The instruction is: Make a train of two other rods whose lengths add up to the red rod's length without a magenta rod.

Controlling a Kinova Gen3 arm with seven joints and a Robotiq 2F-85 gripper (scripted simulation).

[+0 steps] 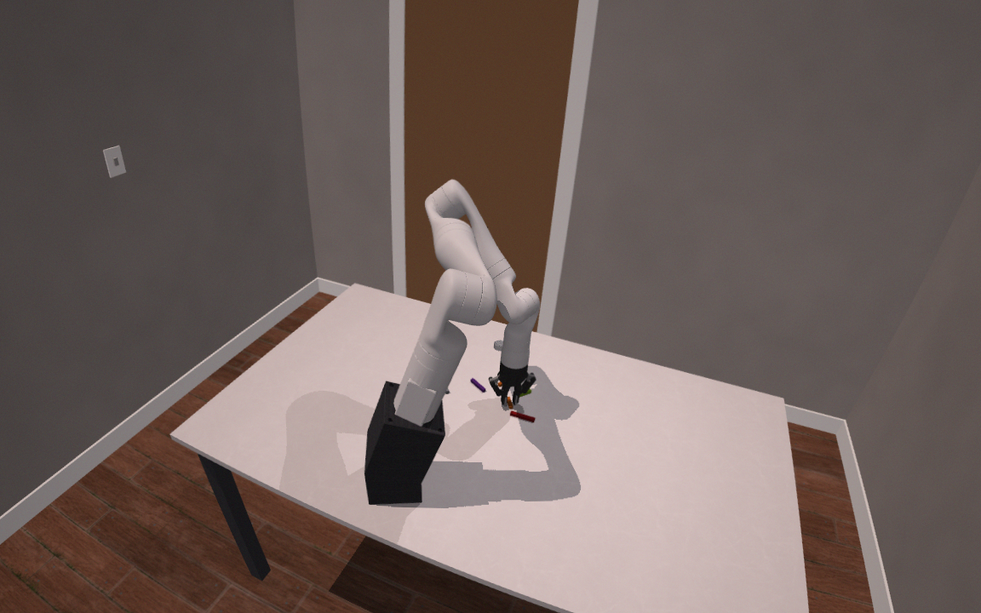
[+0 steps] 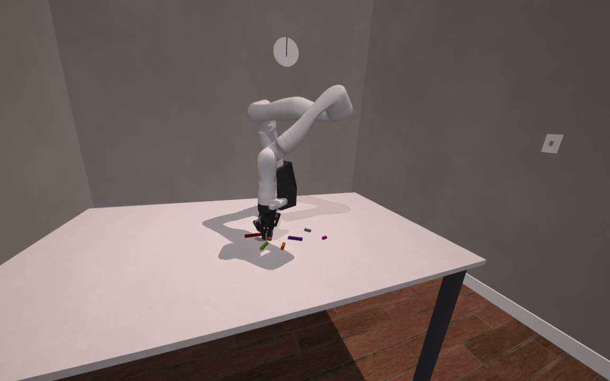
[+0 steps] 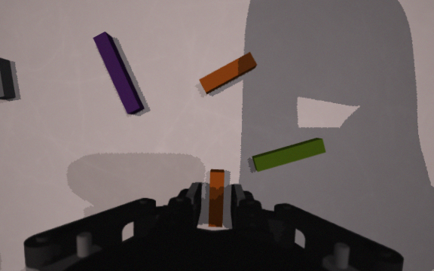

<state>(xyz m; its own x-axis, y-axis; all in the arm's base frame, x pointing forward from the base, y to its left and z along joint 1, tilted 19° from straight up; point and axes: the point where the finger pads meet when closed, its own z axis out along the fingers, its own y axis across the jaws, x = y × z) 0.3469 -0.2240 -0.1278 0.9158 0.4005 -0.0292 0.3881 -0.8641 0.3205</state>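
Now: hand 19 cm to the right of the grey rod, 1 cm short of it and 1 cm above it. The rest, counted from my hand: purple rod (10 cm to the left, 5 cm ahead, 1 cm below); red rod (5 cm behind, 4 cm to the right, 1 cm below); lime rod (5 cm ahead, 3 cm to the right, 1 cm below).
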